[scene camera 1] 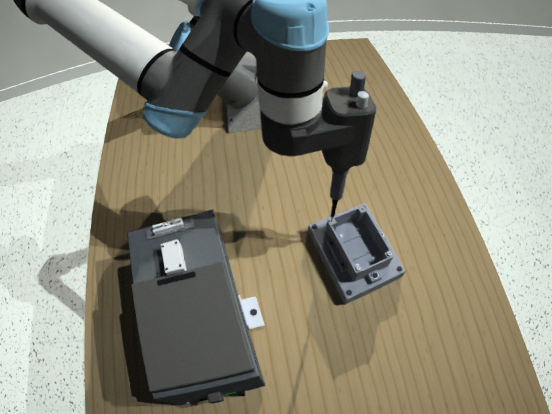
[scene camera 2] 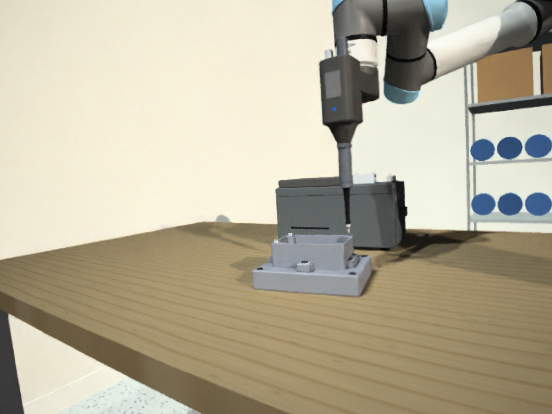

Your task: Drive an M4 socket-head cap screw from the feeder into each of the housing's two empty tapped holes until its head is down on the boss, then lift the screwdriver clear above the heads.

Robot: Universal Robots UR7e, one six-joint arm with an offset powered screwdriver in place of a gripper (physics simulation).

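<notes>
The grey housing (scene camera 1: 356,274) (scene camera 2: 312,256) sits on a flat base block, with its open top up. Small light screw heads show at its two near corners in scene camera 1, one (scene camera 1: 357,267) at the near-left corner and the other (scene camera 1: 389,254) at the near-right corner. My screwdriver (scene camera 1: 333,215) (scene camera 2: 348,225) is upright, its tip close above the far-left corner boss. A small light screw (scene camera 2: 348,228) hangs on the bit in scene camera 2, a little above the housing rim. Whether it touches the boss is hard to tell. The dark screw feeder (scene camera 1: 192,325) (scene camera 2: 320,212) stands apart from the housing.
A white plate (scene camera 1: 252,312) with a dark spot sticks out from the feeder's side towards the housing. White parts (scene camera 1: 173,256) are on the feeder's top. The wooden table (scene camera 1: 450,325) (scene camera 2: 200,320) carries everything. A shelf unit (scene camera 2: 510,105) stands in the background.
</notes>
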